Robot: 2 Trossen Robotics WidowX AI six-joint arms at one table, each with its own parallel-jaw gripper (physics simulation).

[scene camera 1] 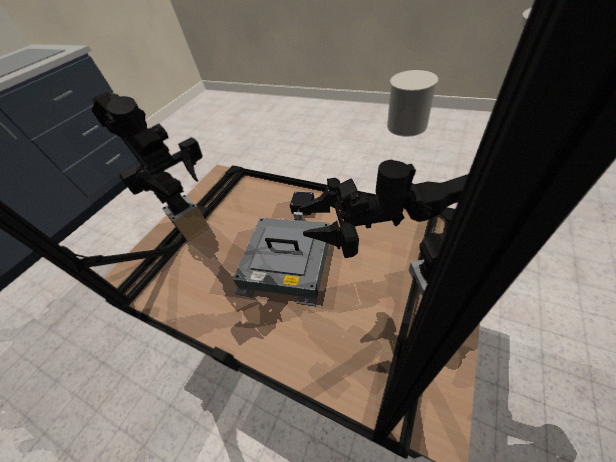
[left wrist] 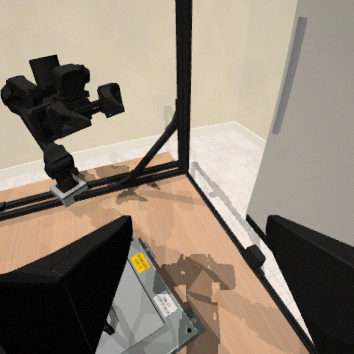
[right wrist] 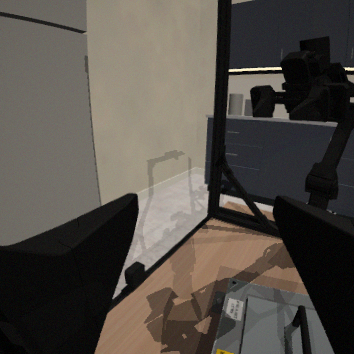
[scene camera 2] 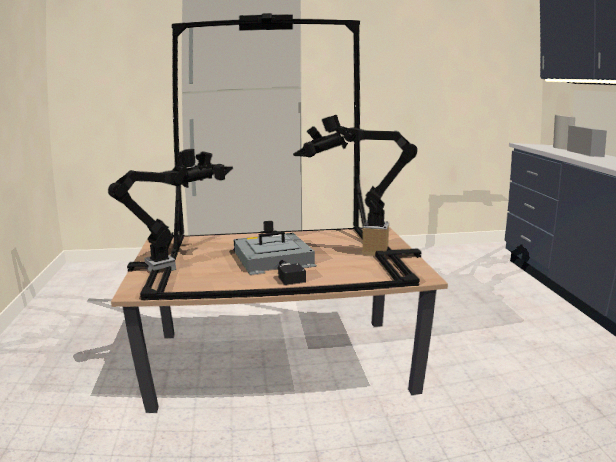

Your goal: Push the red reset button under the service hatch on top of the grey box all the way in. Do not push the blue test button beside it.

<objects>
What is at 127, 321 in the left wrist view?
A service hatch.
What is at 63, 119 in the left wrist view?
My right gripper.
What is my left gripper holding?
Nothing.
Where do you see a service hatch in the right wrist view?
At 264, 319
</objects>
